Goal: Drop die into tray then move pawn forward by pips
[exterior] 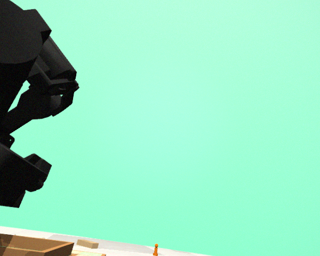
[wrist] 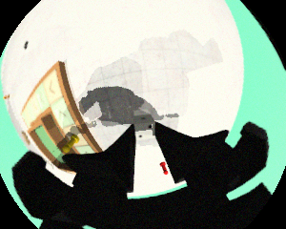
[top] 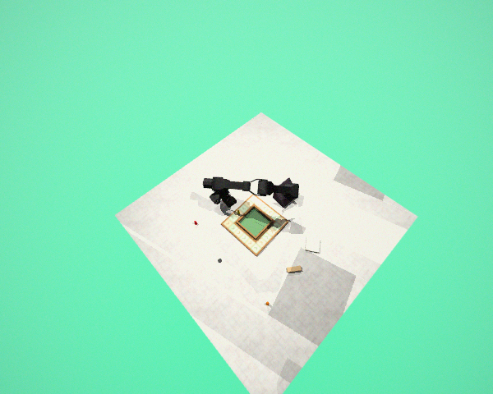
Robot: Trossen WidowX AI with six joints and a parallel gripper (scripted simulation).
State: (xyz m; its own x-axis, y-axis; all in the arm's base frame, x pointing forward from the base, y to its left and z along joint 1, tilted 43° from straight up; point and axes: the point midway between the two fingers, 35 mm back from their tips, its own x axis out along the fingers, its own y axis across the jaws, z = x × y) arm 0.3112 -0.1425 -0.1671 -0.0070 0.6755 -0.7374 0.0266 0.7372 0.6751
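Now: the green dice tray 4 cm behind my gripper tip, 24 cm to the left of it and 1 cm below it. The rest, counted from my gripper tip: tan block (2 cm behind, 58 cm to the left); then die (right at my gripper tip); then white square outline (20 cm behind, 55 cm to the left, 1 cm below).
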